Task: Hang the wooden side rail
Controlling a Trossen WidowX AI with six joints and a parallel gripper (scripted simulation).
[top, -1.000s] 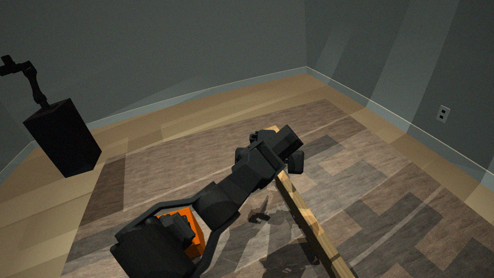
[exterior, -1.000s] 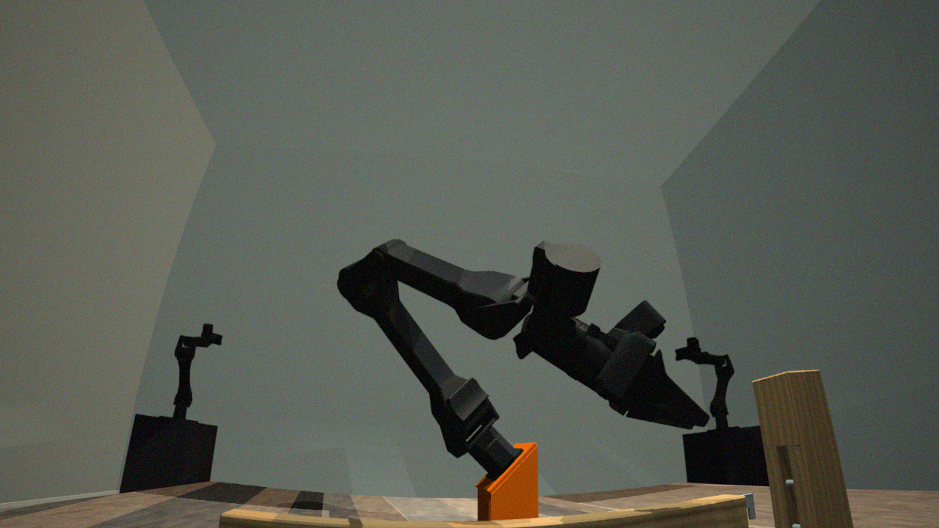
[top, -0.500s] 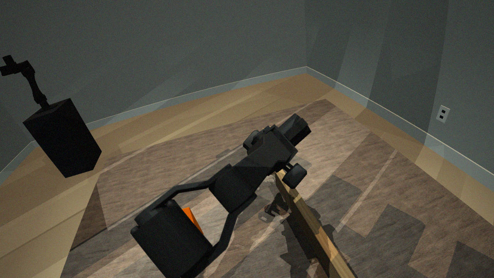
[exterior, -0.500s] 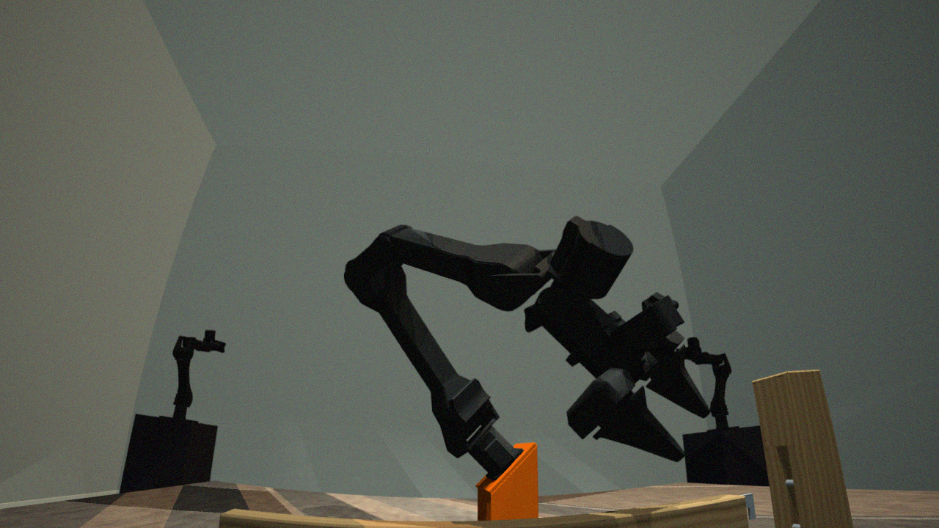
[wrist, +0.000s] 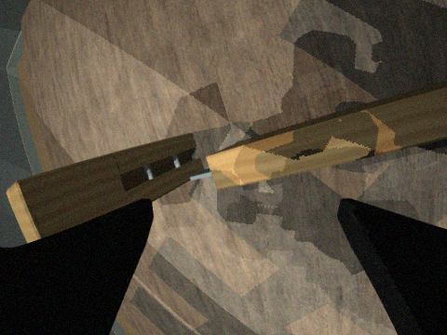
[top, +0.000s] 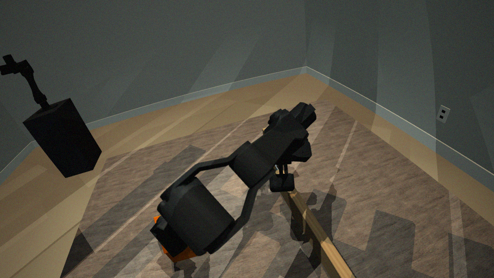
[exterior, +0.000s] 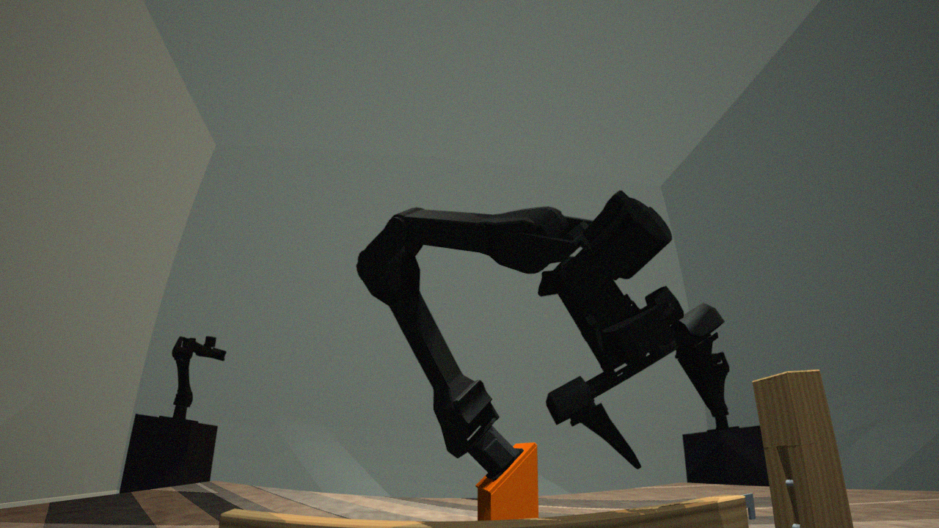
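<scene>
The headboard post lies 20 mm ahead of my gripper tip, 130 mm to the left of it and 40 mm below it.
</scene>
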